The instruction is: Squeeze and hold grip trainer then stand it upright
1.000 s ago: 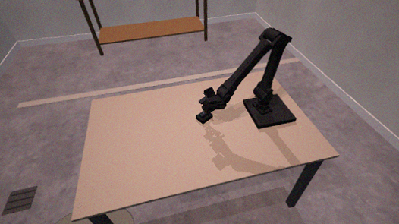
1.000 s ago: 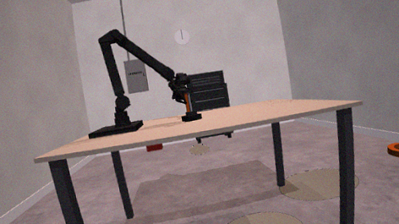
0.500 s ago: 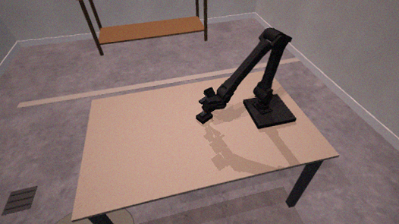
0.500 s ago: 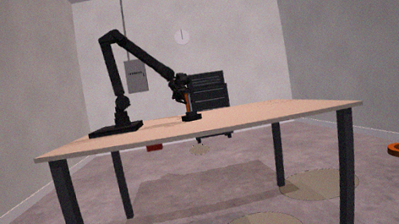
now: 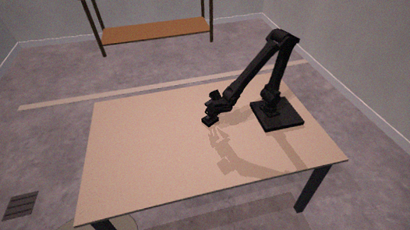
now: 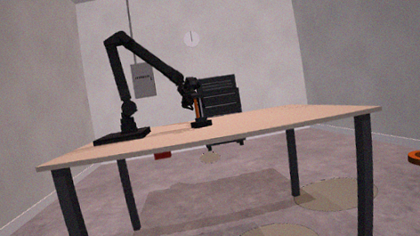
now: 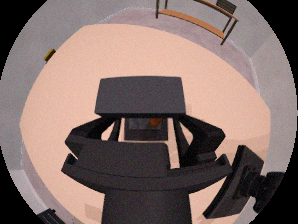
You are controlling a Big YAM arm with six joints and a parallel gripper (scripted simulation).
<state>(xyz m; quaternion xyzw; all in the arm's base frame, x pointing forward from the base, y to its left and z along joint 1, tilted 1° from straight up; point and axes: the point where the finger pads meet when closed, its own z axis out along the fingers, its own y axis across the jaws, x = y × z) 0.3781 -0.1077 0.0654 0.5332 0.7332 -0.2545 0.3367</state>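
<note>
The grip trainer lies 10 mm ahead of my hand and 10 mm below it.
</note>
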